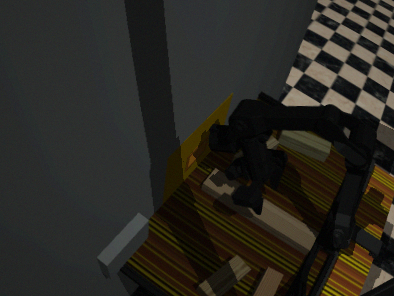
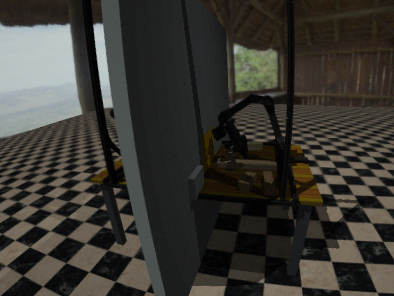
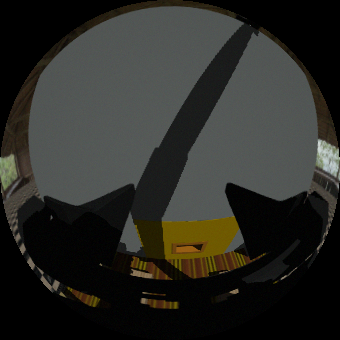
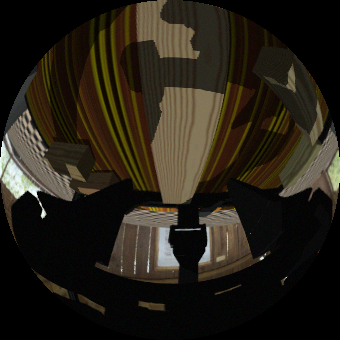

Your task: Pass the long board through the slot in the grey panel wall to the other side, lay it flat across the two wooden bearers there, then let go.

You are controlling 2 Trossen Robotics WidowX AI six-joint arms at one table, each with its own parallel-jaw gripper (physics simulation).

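Places are measured from the left arm's base along level axes (x back, y right, z up), in centimetres.
Pixels of known places: left gripper, fingertip midpoint: (image 3: pixel 181 188); right gripper, fingertip midpoint: (image 1: pixel 267 201) (image 2: pixel 247 155) (image 4: pixel 181 183); right arm's base at its link origin: (image 1: pixel 330 242) (image 4: pixel 187 204).
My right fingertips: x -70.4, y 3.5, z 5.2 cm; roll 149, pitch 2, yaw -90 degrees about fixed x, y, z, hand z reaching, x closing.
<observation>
Ahead of a thing's pixels: the offset from my right fingertips to its top centre. "spot": to the spot under its first point. Level surfaces: height alone.
The long board {dx +0.1, dy +0.0, dz -3.9 cm} (image 1: pixel 285 222) (image 2: pixel 255 164) (image 4: pixel 185 125) lies flat on the striped table, its near-wall end a little short of the yellow panel (image 1: pixel 175 175) (image 2: pixel 206 150) (image 3: pixel 200 231). My right gripper (image 4: pixel 181 183) is open and empty above the board; its arm's shadow crosses the wood. My left gripper (image 3: pixel 181 188) is open and empty, facing the other side of the grey panel wall (image 1: pixel 75 125) (image 2: pixel 165 125) (image 3: pixel 125 100). The orange-framed slot sits low in the yellow panel, with no board showing in it. Pale pieces, perhaps the bearers, show partly behind the left gripper's dark body.
Two short wooden blocks, one {dx -2.1, dy +22.3, dz -2.4 cm} (image 1: pixel 225 276) (image 2: pixel 246 182) beside another {dx -12.1, dy +21.6, dz -2.7 cm} (image 1: pixel 268 282) (image 2: pixel 268 182), rest on the table {dz -7.1 cm} (image 2: pixel 310 192). A pale block {dx +0.0, dy -30.2, dz -2.4 cm} (image 1: pixel 305 145) (image 2: pixel 254 146) lies beyond the board. A grey block {spot: dx +19.7, dy +32.1, dz +2.9 cm} (image 1: pixel 122 245) (image 2: pixel 196 182) juts from the wall at the table's edge.
</observation>
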